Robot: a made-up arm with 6 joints. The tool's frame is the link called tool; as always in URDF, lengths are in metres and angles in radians. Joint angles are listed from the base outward. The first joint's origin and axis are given. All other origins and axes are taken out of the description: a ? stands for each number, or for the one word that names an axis. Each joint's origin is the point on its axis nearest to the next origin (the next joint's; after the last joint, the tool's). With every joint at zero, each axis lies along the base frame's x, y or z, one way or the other. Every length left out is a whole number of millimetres.
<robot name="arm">
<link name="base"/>
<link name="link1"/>
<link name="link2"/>
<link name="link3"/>
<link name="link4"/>
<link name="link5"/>
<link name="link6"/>
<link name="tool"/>
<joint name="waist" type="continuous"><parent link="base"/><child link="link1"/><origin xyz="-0.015 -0.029 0.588" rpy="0 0 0"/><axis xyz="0 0 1"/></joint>
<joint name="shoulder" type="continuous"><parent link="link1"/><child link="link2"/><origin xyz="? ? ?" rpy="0 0 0"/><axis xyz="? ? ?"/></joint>
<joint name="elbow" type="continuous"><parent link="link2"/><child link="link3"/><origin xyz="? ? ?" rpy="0 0 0"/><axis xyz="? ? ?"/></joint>
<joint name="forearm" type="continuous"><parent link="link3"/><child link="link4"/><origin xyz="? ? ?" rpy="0 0 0"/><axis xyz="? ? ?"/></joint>
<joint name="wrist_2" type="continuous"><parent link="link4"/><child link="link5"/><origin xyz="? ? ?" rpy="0 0 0"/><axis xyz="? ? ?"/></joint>
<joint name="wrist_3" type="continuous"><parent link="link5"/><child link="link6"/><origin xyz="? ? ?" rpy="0 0 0"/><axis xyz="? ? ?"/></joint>
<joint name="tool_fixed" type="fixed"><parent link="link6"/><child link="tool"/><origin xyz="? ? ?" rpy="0 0 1.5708"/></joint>
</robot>
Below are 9 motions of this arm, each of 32 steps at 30 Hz.
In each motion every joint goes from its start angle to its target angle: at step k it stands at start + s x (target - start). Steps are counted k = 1, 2, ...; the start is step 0. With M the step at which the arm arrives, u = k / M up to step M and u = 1 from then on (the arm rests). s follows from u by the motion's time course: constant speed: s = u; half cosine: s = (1 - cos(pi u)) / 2; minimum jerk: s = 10 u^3 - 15 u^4 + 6 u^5.
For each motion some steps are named. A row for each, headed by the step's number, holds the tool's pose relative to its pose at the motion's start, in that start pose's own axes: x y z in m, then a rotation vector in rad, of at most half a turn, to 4 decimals.
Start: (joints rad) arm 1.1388 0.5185 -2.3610 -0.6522 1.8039 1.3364
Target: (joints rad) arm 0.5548 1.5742 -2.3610 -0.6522 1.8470 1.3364
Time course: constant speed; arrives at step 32
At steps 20, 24, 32:
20: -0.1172 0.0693 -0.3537 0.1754 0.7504 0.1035
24: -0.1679 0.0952 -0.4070 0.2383 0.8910 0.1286
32: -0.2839 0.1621 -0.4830 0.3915 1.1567 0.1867

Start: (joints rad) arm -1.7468 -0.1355 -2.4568 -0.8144 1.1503 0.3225
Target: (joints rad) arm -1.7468 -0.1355 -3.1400 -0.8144 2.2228 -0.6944
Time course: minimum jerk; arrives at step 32
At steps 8, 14, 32:
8: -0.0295 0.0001 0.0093 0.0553 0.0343 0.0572
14: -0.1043 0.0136 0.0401 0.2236 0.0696 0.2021
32: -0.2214 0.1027 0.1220 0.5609 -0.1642 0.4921

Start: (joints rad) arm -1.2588 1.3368 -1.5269 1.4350 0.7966 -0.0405
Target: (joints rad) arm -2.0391 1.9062 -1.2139 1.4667 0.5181 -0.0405
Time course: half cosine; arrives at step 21
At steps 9, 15, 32:
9: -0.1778 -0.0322 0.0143 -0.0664 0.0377 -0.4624
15: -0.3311 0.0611 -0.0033 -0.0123 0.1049 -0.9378
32: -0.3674 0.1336 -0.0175 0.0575 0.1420 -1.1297

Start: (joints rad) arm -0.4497 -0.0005 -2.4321 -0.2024 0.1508 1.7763
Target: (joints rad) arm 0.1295 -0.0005 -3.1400 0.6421 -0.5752 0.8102
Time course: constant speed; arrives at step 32
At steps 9, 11, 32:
9: 0.1270 -0.0035 0.0916 0.1228 -0.3988 -0.1004
11: 0.1490 -0.0132 0.1144 0.1283 -0.4866 -0.1306
32: 0.1886 -0.2218 0.3146 -0.2402 -1.1303 -0.6539

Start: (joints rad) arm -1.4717 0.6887 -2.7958 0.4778 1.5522 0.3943
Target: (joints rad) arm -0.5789 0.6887 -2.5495 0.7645 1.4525 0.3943
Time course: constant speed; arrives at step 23
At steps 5, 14, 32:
5: 0.0851 0.0698 -0.0527 0.1610 -0.1067 0.1174
14: 0.2127 0.2402 -0.1074 0.4662 -0.2695 0.3135
32: 0.2900 0.4471 -0.1070 0.7871 -0.3875 0.4925

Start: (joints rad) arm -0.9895 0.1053 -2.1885 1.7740 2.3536 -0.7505
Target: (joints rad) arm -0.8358 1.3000 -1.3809 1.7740 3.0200 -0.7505
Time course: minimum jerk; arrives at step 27
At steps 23, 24, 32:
23: -0.0904 0.4356 -0.1023 -1.0149 -1.3735 -0.9357
24: -0.0874 0.4396 -0.1047 -1.0367 -1.3906 -0.9432
32: -0.0849 0.4427 -0.1066 -1.0546 -1.4043 -0.9492

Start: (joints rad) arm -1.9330 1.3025 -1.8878 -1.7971 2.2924 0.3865
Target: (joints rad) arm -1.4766 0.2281 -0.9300 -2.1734 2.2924 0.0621
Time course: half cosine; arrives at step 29
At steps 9, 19, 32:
9: -0.0753 0.0166 0.0121 -0.0784 0.0755 -0.0678
19: -0.2156 0.1019 0.0442 -0.2302 0.2567 -0.2384
32: -0.2625 0.1625 0.0602 -0.2903 0.3486 -0.3337

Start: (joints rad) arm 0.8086 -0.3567 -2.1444 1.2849 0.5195 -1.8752
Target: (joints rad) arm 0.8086 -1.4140 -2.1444 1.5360 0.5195 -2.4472
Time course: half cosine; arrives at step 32
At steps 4, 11, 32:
4: -0.0105 -0.0231 0.0096 -0.0330 0.0225 0.0327
11: -0.0589 -0.1575 0.0841 -0.2231 0.1645 0.2273
32: -0.0307 -0.4838 0.4810 -0.7757 0.7294 0.8405

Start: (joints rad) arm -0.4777 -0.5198 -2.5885 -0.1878 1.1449 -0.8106
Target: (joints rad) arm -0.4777 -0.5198 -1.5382 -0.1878 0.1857 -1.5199
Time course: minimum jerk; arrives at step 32
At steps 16, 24, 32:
16: 0.0973 0.0193 -0.1436 -0.0300 -0.0641 0.4308
24: 0.2074 0.0665 -0.2132 -0.0890 -0.1183 0.7459
32: 0.2385 0.0824 -0.2229 -0.1087 -0.1312 0.8234

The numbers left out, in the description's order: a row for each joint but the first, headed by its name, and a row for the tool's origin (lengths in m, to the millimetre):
shoulder: xyz 0.025 0.011 0, axis 0 1 0
elbow: xyz 0.009 0 0.141, axis 0 1 0
forearm: xyz 0.064 0 -0.318, axis 0 0 -1
wrist_2: xyz -0.028 -0.006 0, axis 0 1 0
wrist_3: xyz 0.142 0 -0.189, axis 0 0 -1
tool: xyz -0.025 -0.016 0

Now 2 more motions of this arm.
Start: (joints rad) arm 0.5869 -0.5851 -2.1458 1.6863 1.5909 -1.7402
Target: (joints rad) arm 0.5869 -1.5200 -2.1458 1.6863 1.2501 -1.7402
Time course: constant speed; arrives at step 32
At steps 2, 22, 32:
2: 0.0015 -0.0332 -0.0005 0.0030 0.0143 0.0580
22: 0.1244 -0.3499 0.0007 -0.0354 0.1605 0.6359
32: 0.2537 -0.4738 0.0081 -0.1022 0.2287 0.9195

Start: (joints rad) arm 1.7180 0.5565 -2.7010 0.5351 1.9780 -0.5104
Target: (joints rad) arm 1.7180 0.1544 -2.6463 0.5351 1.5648 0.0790
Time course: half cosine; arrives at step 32
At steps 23, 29, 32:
23: 0.0866 -0.0354 0.1782 -0.5531 0.1888 -0.3256
29: 0.1105 -0.0342 0.2136 -0.6741 0.1892 -0.3806
32: 0.1138 -0.0338 0.2183 -0.6904 0.1882 -0.3876

